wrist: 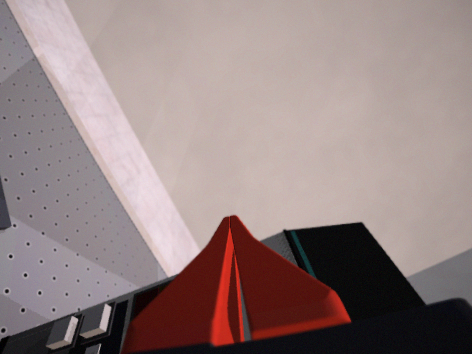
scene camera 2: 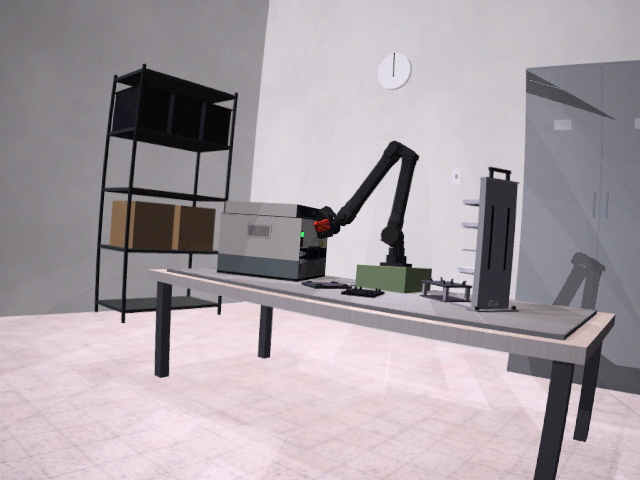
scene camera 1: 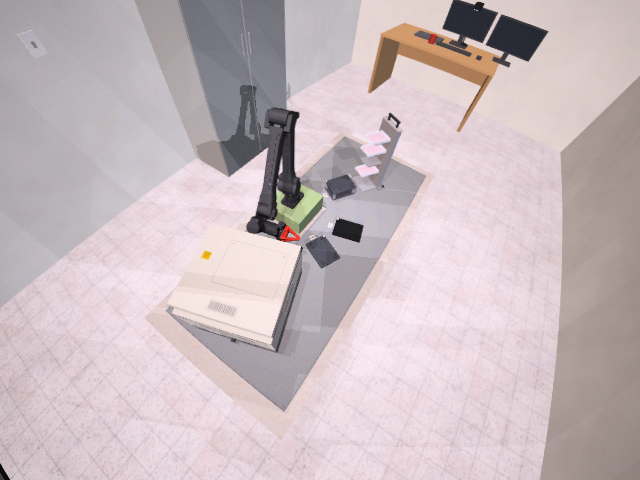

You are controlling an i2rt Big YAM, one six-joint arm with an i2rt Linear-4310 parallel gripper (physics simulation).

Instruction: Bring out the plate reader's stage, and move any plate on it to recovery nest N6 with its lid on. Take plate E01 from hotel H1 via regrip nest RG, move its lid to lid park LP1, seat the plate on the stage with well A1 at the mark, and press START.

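Places are measured from the arm's base along level axes (x ahead, y left, z up), in centimetres.
Where they show: gripper, fingertip midpoint: (wrist: 231, 226) (scene camera 2: 315, 224) (scene camera 1: 299, 238); arm's base, origin of the base link: (scene camera 2: 395, 266) (scene camera 1: 292, 199).
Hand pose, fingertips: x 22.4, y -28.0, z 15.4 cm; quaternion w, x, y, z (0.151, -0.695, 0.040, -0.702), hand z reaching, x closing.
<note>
Things, the pixels of their top centre, and the offset from my fingertips.
- cream plate reader, middle of its top: (scene camera 1: 238, 271) (scene camera 2: 278, 205) dz +8.0, dx -8.6, dy -27.8 cm
- dark grey flat fixture, middle of its top: (scene camera 2: 326, 282) (scene camera 1: 322, 250) dz -22.7, dx +7.0, dy +12.6 cm
- black fixture, middle of its top: (scene camera 2: 363, 288) (scene camera 1: 348, 228) dz -22.5, dx +12.4, dy +32.7 cm
My gripper (scene camera 1: 298, 237) (scene camera 2: 316, 227) (wrist: 231, 226) is shut, its red fingertips together with nothing between them. It is level with the upper front of the cream plate reader (scene camera 1: 248, 268) (scene camera 2: 258, 245), close to that face. In the wrist view, two pale buttons (wrist: 98, 320) (wrist: 63, 332) show at the lower left on the dark panel. Whether the fingers touch the reader cannot be told. A green light (scene camera 2: 302, 234) is lit on the reader's front. No stage shows sticking out. Hotel (scene camera 1: 391, 149) (scene camera 2: 496, 242) holds several pink plates on its shelves. The plate and button labels are unreadable.
Between reader and hotel are a dark grey flat fixture (scene camera 1: 323, 251) (scene camera 2: 324, 284), a black fixture (scene camera 1: 347, 229) (scene camera 2: 362, 292) and a raised nest on legs (scene camera 1: 340, 186) (scene camera 2: 445, 283). The arm stands on a green block (scene camera 1: 305, 211) (scene camera 2: 382, 277) behind them.
</note>
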